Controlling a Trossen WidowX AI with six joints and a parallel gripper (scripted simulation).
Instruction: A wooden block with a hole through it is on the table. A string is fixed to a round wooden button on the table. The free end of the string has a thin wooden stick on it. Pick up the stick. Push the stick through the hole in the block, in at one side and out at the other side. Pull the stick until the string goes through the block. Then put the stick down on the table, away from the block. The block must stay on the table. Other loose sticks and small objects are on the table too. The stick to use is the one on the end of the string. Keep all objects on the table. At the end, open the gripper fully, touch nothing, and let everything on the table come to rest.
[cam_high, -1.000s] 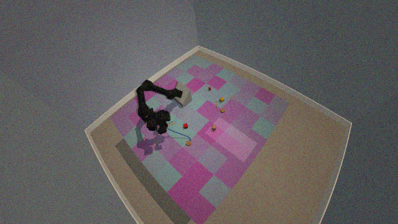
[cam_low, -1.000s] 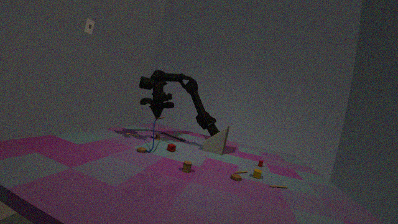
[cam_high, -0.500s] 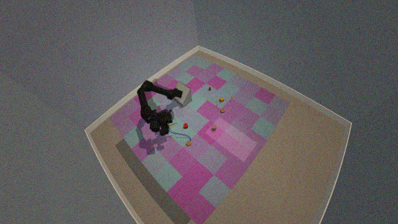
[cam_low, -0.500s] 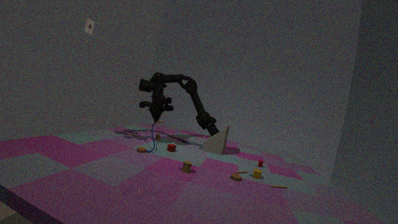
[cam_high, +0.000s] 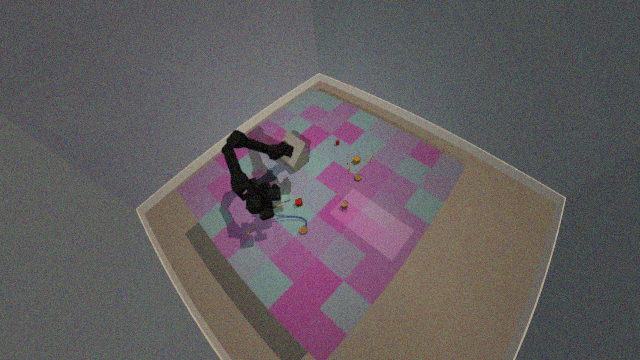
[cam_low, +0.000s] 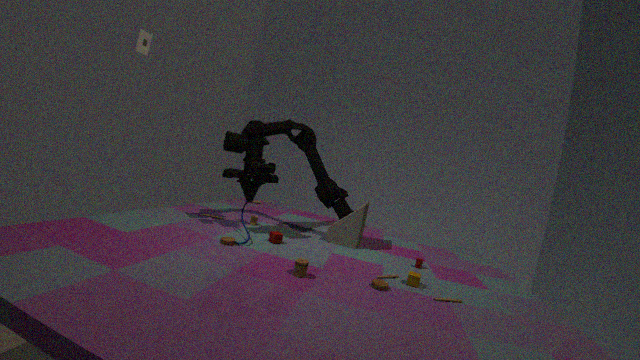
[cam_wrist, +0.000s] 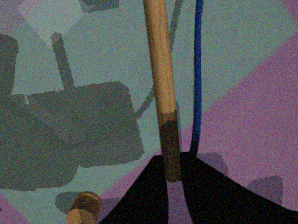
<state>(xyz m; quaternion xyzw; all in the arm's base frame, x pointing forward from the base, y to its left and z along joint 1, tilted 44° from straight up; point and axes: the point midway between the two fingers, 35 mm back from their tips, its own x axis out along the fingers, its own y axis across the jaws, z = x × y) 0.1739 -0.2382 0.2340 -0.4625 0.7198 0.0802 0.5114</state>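
The red block is 50 mm ahead of my gripper tip, 120 mm to the left of it and 80 mm below it. The rest, counted from my gripper tip: yellow cube (160 mm ahead, 530 mm to the left, 80 mm below).
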